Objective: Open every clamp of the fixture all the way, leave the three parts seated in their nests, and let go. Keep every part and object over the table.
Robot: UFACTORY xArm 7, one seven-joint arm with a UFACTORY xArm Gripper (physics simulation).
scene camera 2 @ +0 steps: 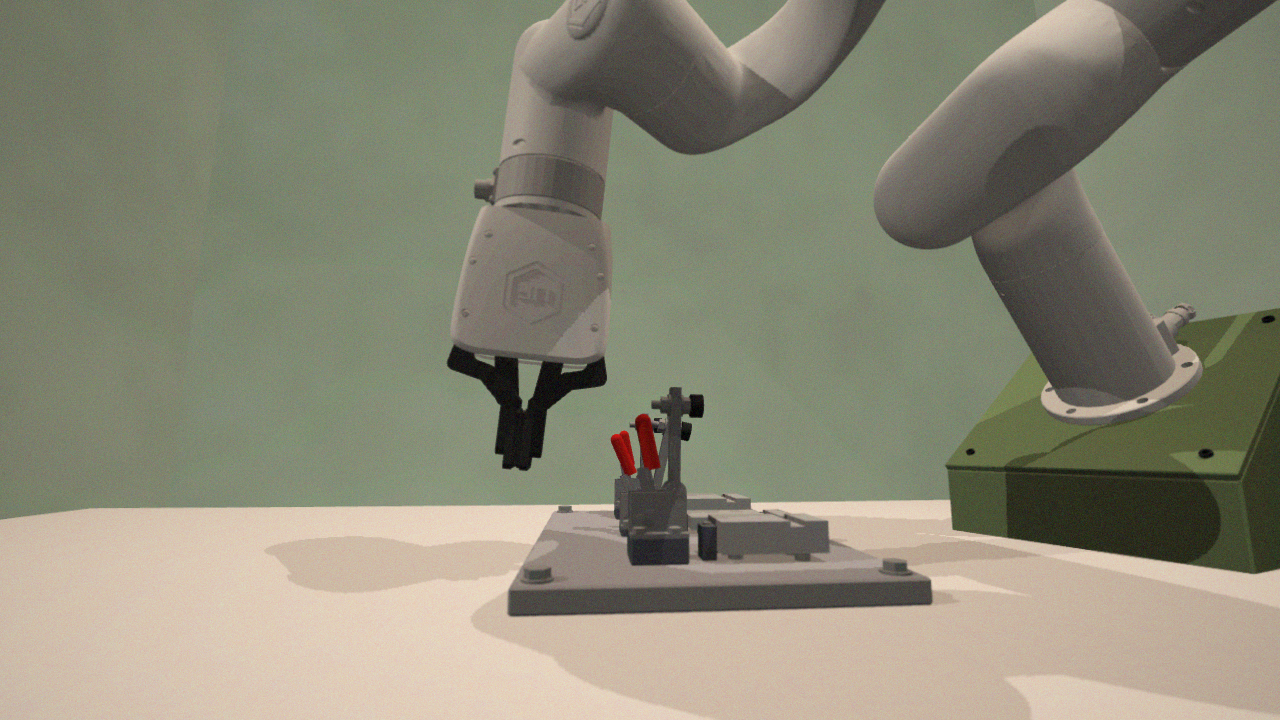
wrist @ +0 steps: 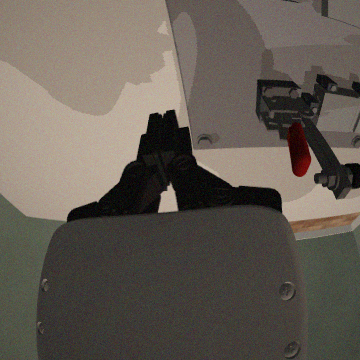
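Seen in the pictures: gripper, fingertip midpoint: (scene camera 2: 517,467) (wrist: 167,128); arm's base, origin of the base link: (scene camera 2: 1117,386).
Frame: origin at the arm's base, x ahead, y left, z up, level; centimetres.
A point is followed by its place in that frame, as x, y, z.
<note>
The fixture plate (scene camera 2: 716,598) {42.2, 22.5, -13.9} (wrist: 222,100) {50.4, 17.2, -13.1} lies on the table. The nearest clamp in the scene view has an upright red handle (scene camera 2: 647,441) {46.0, 17.2, -5.4} and an upright arm (scene camera 2: 674,447), raised off the part. Two more red handles (scene camera 2: 618,453) {48.5, 6.3, -6.3} (scene camera 2: 628,447) {48.0, -4.7, -5.8} stand upright behind it, with their arms partly hidden. Grey parts (scene camera 2: 771,535) {38.1, 17.6, -11.3} (scene camera 2: 720,502) {38.6, -3.5, -11.3} sit beside the clamps; the third is not distinguishable. In the wrist view, a clamp with a red handle (wrist: 299,150) {46.6, 15.6, -4.4} has its arm (wrist: 322,142) raised beside a part (wrist: 336,111) {39.6, 15.5, -10.5}. My gripper (scene camera 2: 516,465) {54.7, 16.5, -7.2} (wrist: 167,128) {54.7, 16.5, -7.2} is shut and empty, above and left of the plate, apart from the clamps.
Bolts (scene camera 2: 536,574) {52.0, 22.8, -12.6} (scene camera 2: 894,566) {31.8, 20.6, -12.6} stand at the plate's corners. The arm's green base block (scene camera 2: 1100,510) {7.8, 5.8, -11.1} is at the right. The pale table (scene camera 2: 268,644) {63.0, 27.9, -14.6} (wrist: 45,130) {74.8, 20.3, -14.6} surrounds the plate. In the wrist view, the table edge is below the plate, with a wooden floor strip (wrist: 325,224) beyond.
</note>
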